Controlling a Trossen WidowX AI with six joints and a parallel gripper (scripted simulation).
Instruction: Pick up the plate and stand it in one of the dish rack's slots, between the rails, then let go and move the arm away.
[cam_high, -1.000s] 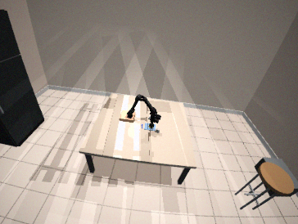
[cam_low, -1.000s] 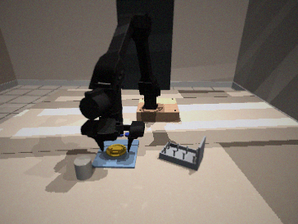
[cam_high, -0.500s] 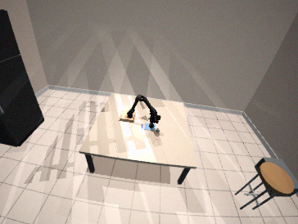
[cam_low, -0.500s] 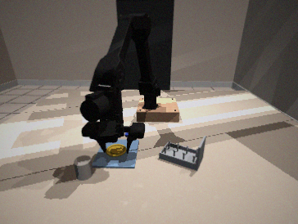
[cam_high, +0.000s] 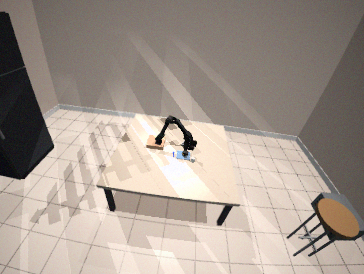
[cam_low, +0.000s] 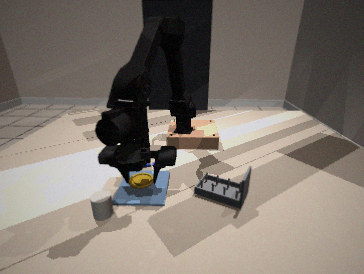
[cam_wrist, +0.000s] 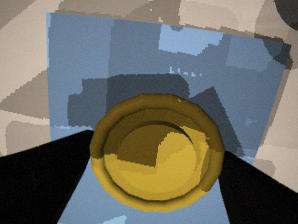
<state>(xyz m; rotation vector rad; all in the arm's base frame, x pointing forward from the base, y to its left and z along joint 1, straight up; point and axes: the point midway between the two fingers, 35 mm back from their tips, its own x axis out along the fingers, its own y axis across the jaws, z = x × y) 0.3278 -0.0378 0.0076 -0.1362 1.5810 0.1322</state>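
Right now the blue mat is 1 cm behind my gripper tip and 2 cm below it. Also, from my gripper tip: blue spoon (12 cm behind, 3 cm to the right, 2 cm below); then grey cup (10 cm ahead, 5 cm to the right); then yellow plate (1 cm above).
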